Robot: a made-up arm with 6 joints.
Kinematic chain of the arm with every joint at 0, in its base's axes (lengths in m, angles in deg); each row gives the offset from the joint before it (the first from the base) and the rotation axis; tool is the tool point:
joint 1: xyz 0 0 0.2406 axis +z
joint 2: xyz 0 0.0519 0 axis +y
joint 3: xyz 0 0 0.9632 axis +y
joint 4: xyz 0 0 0.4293 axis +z
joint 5: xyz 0 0 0 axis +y
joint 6: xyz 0 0 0.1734 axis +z
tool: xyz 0 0 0
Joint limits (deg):
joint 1: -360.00..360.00
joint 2: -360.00..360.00
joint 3: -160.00..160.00
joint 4: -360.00..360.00
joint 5: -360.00..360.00
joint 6: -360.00..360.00
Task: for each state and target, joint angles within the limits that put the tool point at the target. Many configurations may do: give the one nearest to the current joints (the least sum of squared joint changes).
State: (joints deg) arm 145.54 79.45 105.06 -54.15 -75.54 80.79
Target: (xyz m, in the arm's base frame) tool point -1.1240 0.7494 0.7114
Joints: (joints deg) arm 139.86 57.86 48.88 -41.69 -59.85 80.79
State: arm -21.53 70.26 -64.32 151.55 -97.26 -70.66
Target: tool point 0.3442 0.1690 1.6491
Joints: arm 21.54 23.56 -41.14 172.30 -65.24 -70.66
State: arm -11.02 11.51 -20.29 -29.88 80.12 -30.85
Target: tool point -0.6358 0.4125 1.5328
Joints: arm -33.52 -26.92 -23.99 -23.91 57.27 -30.85
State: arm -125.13 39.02 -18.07 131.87 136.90 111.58
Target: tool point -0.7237 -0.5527 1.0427
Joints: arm -150.19 56.88 -24.49 134.48 146.74 111.58
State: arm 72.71 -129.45 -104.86 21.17 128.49 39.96
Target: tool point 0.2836 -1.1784 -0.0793
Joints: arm 107.77 -91.53 -71.76 14.02 116.28 39.96
